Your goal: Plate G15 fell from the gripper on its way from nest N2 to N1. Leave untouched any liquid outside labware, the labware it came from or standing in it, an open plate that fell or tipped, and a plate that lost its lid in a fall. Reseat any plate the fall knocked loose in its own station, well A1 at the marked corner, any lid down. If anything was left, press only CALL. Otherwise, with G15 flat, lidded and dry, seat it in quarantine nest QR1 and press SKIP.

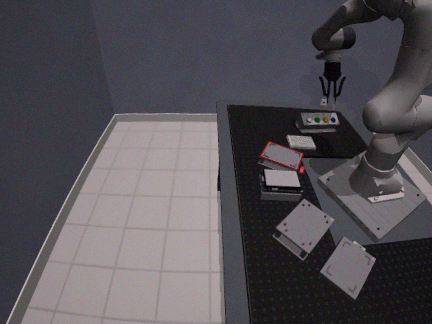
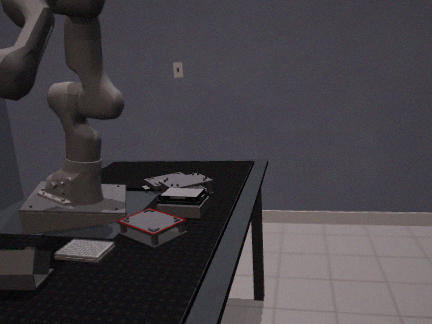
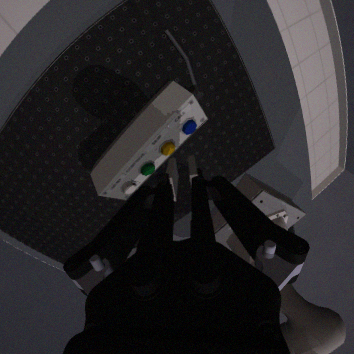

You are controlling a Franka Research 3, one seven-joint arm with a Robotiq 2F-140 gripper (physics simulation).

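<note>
My gripper [image 1: 332, 102] [image 3: 182, 165] is shut, its fingertips close together with nothing seen between them, above the front side of the button box [image 1: 316, 128] [image 2: 17, 270] [image 3: 145, 132]. The box carries a white button [image 3: 130, 187], a green button [image 3: 148, 169], a yellow button [image 3: 168, 148] and a blue button [image 3: 189, 127]; their labels are too blurred to read surely. A white well plate [image 1: 301, 142] [image 2: 84, 249] lies flat on the dark mat. The red-rimmed nest [image 1: 281, 154] [image 2: 152, 220] holds no plate. No liquid can be made out.
A black-topped station [image 1: 281, 196] [image 2: 189, 208] bears a pale flat plate or lid [image 1: 282, 178] [image 2: 184, 193]. Two grey raised nests stand beyond it, one [image 1: 305, 225] [image 2: 197, 179] nearer and one [image 1: 348, 267] farther. The robot's base plate [image 1: 380, 225] [image 2: 75, 216] is beside them.
</note>
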